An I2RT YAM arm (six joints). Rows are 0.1 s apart.
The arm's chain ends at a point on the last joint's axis. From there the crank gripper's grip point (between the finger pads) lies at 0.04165 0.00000 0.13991 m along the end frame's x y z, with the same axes.
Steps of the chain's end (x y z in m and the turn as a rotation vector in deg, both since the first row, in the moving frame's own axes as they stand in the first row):
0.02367, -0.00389, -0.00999, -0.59, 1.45, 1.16
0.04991, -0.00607, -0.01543, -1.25, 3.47, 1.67
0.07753, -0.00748, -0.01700, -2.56, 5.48, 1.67
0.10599, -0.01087, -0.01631, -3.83, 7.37, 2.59
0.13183, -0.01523, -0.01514, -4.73, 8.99, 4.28
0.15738, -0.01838, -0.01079, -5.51, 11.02, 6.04
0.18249, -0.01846, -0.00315, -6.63, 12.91, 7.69
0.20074, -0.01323, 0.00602, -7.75, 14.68, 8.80
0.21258, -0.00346, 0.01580, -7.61, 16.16, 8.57
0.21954, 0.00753, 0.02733, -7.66, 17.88, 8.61
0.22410, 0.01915, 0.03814, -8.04, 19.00, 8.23
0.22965, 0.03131, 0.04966, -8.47, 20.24, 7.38
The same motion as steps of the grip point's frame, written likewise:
0.02717, -0.00158, -0.01110, -0.59, 1.45, 1.16
0.05824, -0.00171, -0.01825, -1.25, 3.47, 1.67
0.09059, 0.00008, -0.02178, -2.56, 5.48, 1.67
0.12332, 0.00055, -0.02318, -3.83, 7.37, 2.59
0.15259, -0.00011, -0.02396, -4.73, 8.99, 4.28
0.18233, 0.00032, -0.02215, -5.51, 11.02, 6.04
0.21108, 0.00458, -0.01719, -6.63, 12.91, 7.69
0.23267, 0.01365, -0.01071, -7.75, 14.68, 8.80
0.24778, 0.02301, -0.00286, -7.61, 16.16, 8.57
0.25835, 0.03431, 0.00624, -7.66, 17.88, 8.61
0.26526, 0.04646, 0.01530, -8.04, 19.00, 8.23
0.27352, 0.05872, 0.02483, -8.47, 20.24, 7.38

